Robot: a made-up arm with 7 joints. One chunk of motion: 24 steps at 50 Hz.
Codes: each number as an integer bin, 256 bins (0 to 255) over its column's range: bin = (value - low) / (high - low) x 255, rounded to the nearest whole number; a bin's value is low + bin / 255 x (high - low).
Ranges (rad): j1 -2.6..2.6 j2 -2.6..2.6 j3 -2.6..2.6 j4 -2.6..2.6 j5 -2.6..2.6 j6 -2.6..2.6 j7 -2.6..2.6
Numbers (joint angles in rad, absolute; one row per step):
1: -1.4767 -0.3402 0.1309 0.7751 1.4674 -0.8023 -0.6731
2: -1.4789 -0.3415 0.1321 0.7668 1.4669 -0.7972 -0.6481
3: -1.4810 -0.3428 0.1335 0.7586 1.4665 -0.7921 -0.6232
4: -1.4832 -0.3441 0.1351 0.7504 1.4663 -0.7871 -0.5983
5: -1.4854 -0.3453 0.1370 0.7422 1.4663 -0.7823 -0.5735
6: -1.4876 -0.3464 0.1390 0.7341 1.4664 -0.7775 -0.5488
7: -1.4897 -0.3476 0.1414 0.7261 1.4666 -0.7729 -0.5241
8: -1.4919 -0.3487 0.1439 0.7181 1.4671 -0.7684 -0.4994
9: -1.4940 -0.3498 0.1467 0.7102 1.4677 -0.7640 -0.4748
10: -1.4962 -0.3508 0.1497 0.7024 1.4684 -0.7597 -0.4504
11: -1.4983 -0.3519 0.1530 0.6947 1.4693 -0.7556 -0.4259
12: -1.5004 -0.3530 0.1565 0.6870 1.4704 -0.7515 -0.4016
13: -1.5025 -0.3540 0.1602 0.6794 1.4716 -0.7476 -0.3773
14: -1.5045 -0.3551 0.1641 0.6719 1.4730 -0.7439 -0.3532
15: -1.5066 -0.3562 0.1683 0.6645 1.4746 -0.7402 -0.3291
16: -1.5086 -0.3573 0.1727 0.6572 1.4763 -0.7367 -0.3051
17: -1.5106 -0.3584 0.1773 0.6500 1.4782 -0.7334 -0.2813
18: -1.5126 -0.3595 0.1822 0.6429 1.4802 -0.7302 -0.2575
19: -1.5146 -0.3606 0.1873 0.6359 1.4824 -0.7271 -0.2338
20: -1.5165 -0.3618 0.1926 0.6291 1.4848 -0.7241 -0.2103
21: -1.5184 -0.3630 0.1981 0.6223 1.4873 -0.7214 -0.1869
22: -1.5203 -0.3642 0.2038 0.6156 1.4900 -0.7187 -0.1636
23: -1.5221 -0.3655 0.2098 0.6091 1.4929 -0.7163 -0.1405
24: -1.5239 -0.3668 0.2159 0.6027 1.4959 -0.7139 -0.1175
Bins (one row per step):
1: 55 111 134 166 199 88 94
2: 55 111 134 165 199 88 96
3: 55 111 134 165 199 89 97
4: 55 111 134 164 199 89 98
5: 55 111 134 164 199 89 99
6: 55 111 134 163 199 89 101
7: 54 110 134 163 199 90 102
8: 54 110 135 163 199 90 103
9: 54 110 135 162 199 90 104
10: 54 110 135 162 200 90 105
11: 54 110 135 162 200 90 107
12: 54 110 135 161 200 91 108
13: 54 110 135 161 200 91 109
14: 54 110 136 160 200 91 110
15: 54 110 136 160 200 91 111
16: 54 110 136 160 200 91 113
17: 53 110 136 159 200 92 114
18: 53 110 136 159 200 92 115
19: 53 110 137 159 200 92 116
20: 53 110 137 158 200 92 117
21: 53 110 137 158 200 92 118
22: 53 110 137 158 201 92 119
23: 53 110 138 157 201 92 121
24: 53 110 138 157 201 92 122

